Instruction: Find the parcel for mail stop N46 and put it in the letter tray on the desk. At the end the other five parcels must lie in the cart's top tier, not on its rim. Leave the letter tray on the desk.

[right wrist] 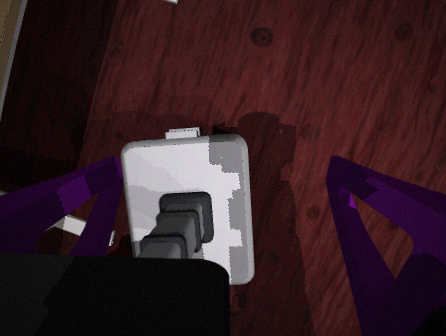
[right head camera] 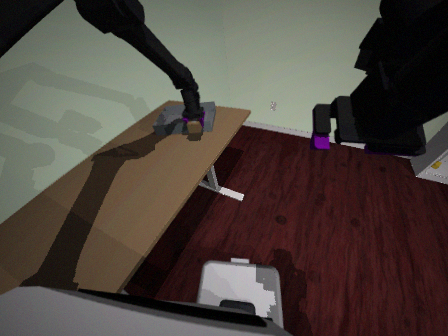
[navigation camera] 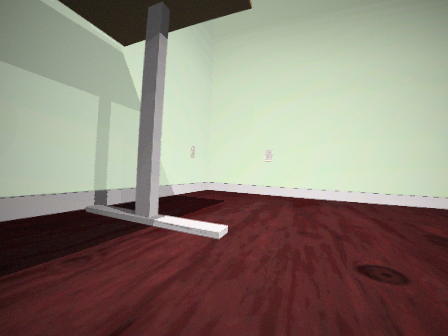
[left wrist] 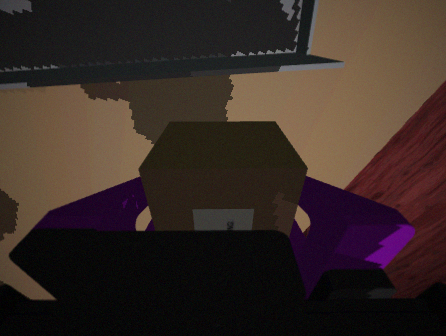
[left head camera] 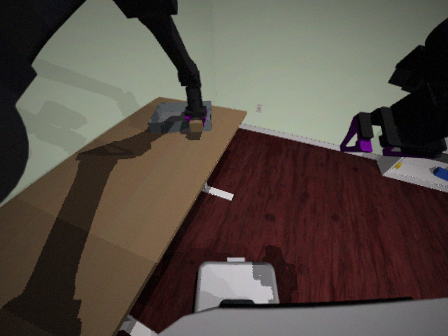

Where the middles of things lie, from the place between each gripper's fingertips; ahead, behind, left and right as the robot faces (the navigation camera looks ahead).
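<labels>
Right gripper: 570 mm to the right of the grey letter tray (left head camera: 169, 117), 650 mm short of it, 280 mm above it. Left hand: 120 mm to the right of the tray, 180 mm short of it, 30 mm above it.
</labels>
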